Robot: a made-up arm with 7 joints. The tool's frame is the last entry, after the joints. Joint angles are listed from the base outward. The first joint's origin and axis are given. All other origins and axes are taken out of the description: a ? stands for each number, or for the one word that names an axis. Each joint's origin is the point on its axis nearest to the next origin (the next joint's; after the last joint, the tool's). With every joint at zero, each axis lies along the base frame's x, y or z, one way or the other. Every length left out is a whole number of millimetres.
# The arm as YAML. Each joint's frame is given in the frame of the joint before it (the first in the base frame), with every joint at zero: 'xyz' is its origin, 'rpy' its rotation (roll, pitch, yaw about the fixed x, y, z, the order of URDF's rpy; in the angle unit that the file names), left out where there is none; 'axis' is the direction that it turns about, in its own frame. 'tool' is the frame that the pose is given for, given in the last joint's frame.
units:
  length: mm
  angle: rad
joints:
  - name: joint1
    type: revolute
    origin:
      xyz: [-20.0, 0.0, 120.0]
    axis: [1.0, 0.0, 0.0]
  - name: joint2
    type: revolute
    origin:
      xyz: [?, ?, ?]
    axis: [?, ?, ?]
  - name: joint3
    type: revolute
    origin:
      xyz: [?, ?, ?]
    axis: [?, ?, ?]
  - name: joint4
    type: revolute
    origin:
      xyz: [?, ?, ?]
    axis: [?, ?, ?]
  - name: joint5
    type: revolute
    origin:
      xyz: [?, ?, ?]
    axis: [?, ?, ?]
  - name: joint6
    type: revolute
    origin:
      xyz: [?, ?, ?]
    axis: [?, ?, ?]
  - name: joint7
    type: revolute
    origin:
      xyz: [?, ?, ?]
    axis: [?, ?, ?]
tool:
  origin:
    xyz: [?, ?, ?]
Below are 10 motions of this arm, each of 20 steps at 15 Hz.
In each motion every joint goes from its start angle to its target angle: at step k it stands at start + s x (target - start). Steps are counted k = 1, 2, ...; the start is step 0. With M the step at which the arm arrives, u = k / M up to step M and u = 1 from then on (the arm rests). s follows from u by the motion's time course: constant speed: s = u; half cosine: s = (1 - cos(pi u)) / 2; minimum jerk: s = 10 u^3 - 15 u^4 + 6 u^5.
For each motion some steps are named. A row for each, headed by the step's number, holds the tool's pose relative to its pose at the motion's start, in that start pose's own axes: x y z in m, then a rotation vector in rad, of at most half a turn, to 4 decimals.
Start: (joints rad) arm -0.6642 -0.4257 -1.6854 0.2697 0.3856 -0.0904 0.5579
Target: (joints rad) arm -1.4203 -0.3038 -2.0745 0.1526 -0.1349 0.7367 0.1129
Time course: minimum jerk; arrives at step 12
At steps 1, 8, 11, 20:
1: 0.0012 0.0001 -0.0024 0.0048 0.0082 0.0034
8: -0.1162 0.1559 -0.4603 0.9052 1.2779 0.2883
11: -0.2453 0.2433 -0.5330 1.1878 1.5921 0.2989
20: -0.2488 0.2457 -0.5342 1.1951 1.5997 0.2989

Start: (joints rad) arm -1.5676 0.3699 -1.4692 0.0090 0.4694 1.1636 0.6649
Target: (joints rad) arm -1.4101 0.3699 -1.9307 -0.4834 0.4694 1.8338 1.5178
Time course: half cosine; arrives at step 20
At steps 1, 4, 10, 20:
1: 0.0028 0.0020 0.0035 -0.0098 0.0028 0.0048
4: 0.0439 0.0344 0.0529 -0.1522 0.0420 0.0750
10: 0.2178 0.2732 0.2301 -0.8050 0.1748 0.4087
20: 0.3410 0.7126 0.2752 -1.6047 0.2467 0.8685

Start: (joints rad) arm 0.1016 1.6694 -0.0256 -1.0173 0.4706 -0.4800 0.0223
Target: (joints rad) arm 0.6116 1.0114 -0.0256 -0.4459 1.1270 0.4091 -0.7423
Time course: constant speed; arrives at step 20
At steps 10, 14, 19, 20:
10: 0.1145 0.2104 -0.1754 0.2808 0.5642 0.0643
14: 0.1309 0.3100 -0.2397 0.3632 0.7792 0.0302
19: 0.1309 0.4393 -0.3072 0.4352 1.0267 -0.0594
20: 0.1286 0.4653 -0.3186 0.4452 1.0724 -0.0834

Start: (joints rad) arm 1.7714 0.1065 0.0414 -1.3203 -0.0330 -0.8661 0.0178
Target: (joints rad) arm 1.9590 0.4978 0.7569 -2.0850 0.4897 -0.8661 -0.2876
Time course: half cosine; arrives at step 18
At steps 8, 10, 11, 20:
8: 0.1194 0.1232 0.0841 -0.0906 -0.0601 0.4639
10: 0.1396 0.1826 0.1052 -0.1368 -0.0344 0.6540
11: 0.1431 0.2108 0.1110 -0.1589 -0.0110 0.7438
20: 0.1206 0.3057 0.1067 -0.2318 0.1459 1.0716

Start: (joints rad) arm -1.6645 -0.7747 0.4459 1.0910 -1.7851 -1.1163 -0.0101
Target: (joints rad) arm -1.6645 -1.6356 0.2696 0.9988 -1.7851 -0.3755 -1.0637
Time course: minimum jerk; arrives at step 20
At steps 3, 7, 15, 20:
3: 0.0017 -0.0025 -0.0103 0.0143 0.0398 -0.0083
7: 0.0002 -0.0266 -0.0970 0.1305 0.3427 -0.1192
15: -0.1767 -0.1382 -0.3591 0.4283 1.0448 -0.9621
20: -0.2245 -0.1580 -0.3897 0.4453 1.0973 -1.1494

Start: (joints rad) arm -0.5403 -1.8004 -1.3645 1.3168 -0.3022 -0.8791 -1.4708
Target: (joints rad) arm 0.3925 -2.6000 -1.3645 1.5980 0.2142 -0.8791 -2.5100
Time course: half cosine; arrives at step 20
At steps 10, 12, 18, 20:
10: -0.1342 0.1176 0.0155 0.4431 -0.0851 0.5538
12: -0.1960 0.1423 0.0182 0.5259 -0.0999 0.7274
18: -0.3347 0.1653 0.0018 0.6142 -0.1193 1.0736
20: -0.3451 0.1656 -0.0010 0.6164 -0.1204 1.0987

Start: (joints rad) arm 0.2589 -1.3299 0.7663 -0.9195 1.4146 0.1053 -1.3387
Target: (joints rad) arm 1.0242 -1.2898 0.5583 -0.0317 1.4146 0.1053 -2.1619
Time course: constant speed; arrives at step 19
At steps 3, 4, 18, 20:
3: 0.0010 -0.0811 0.0475 0.0875 -0.0717 -0.1662
4: -0.0015 -0.1069 0.0648 0.1189 -0.1021 -0.2194
18: -0.1648 -0.3783 0.3365 0.6298 -0.8198 -0.7682
20: -0.1843 -0.3906 0.3551 0.6688 -0.8887 -0.7894

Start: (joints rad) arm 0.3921 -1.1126 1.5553 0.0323 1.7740 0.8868 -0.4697
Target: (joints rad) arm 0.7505 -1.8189 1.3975 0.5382 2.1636 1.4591 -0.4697
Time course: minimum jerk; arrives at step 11
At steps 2, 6, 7, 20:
2: 0.0110 0.0006 -0.0046 0.0090 0.0546 -0.0147
6: 0.0762 0.0320 -0.0651 0.0461 0.6711 -0.1046
7: 0.0704 0.0472 -0.0761 0.0311 0.8300 -0.1042
20: 0.0390 0.0712 -0.0798 -0.0175 1.0563 -0.0852

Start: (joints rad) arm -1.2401 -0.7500 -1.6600 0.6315 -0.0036 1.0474 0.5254
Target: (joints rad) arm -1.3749 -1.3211 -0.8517 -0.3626 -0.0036 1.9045 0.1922
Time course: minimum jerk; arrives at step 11
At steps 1, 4, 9, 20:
1: -0.0011 0.0016 0.0056 -0.0027 -0.0016 0.0021
4: -0.0769 0.0926 0.2239 -0.1443 -0.0355 0.0444
9: -0.4062 0.6982 0.5850 -0.6927 0.1099 -0.3122
20: -0.4196 0.7488 0.5861 -0.7246 0.1252 -0.3607

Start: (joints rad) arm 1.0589 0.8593 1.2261 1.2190 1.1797 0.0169 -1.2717
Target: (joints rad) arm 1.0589 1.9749 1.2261 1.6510 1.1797 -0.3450 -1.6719
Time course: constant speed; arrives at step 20
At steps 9, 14, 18, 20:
9: 0.0188 -0.1484 0.2141 0.0202 -0.5399 -0.1143
14: -0.0216 -0.2082 0.3291 0.0195 -0.8471 -0.1329
18: -0.0743 -0.2433 0.4097 0.0087 -1.0932 -0.1252
20: -0.1058 -0.2568 0.4449 -0.0009 -1.2157 -0.1141

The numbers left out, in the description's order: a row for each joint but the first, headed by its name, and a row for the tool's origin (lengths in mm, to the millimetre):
joint2: xyz 0.0 70.0 200.0, axis 0.0 0.0 -1.0
joint3: xyz 90.0 -20.0 0.0, axis 0.0 -1.0 0.0
joint4: xyz 70.0 0.0 -260.0, axis 0.0 0.0 -1.0
joint5: xyz 410.0 -340.0 0.0, axis -1.0 0.0 0.0
joint6: xyz 0.0 10.0 110.0, axis 0.0 1.0 0.0
joint7: xyz 0.0 0.0 310.0, axis -1.0 0.0 0.0
tool: xyz 0.0 -120.0 -60.0

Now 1 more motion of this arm.
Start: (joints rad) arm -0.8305 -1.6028 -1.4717 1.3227 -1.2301 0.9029 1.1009
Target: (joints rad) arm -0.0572 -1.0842 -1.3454 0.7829 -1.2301 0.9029 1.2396
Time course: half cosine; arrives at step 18
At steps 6, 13, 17, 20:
6: 0.2052 -0.0035 -0.1773 0.1291 -0.1153 0.2074
13: 0.7239 0.2321 -0.3299 0.3359 -0.4904 0.7134
17: 0.8530 0.3494 -0.2921 0.3747 -0.6312 0.8647
20: 0.8582 0.3548 -0.2896 0.3762 -0.6377 0.8714

